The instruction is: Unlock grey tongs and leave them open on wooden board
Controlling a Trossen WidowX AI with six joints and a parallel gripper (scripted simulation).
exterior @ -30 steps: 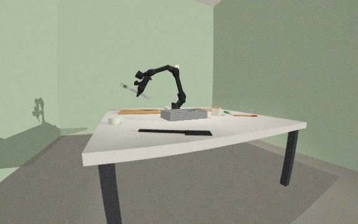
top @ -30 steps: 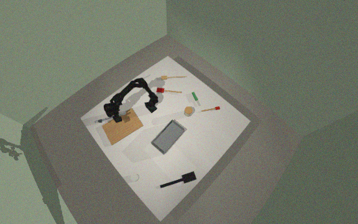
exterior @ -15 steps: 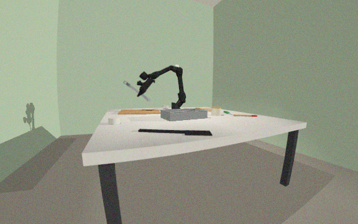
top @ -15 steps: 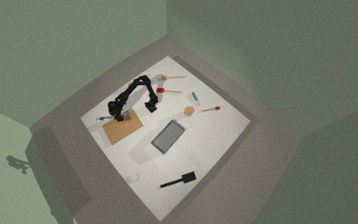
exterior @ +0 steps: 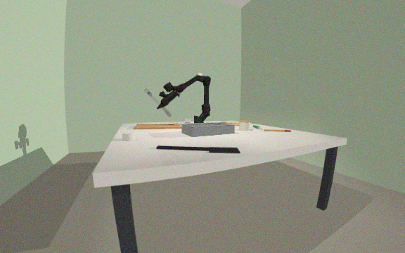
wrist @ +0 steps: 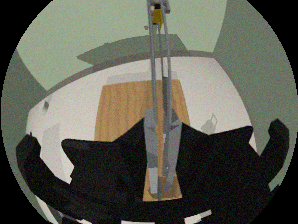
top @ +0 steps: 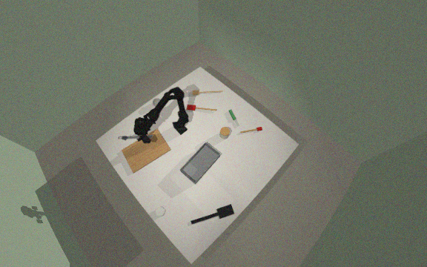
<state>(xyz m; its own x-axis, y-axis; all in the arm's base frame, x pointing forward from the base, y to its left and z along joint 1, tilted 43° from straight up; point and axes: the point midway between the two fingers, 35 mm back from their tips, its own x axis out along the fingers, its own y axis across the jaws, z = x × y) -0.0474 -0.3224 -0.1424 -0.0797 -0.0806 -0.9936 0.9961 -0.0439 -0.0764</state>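
Now: the wooden board 3 cm ahead of my gripper tip and 14 cm below it. From my gripper tip the other things lie so: white roll 52 cm ahead, 18 cm to the right, 13 cm below; grey roasting tin 42 cm ahead, 29 cm to the left, 12 cm below; tan cup 35 cm ahead, 61 cm to the left, 11 cm below.
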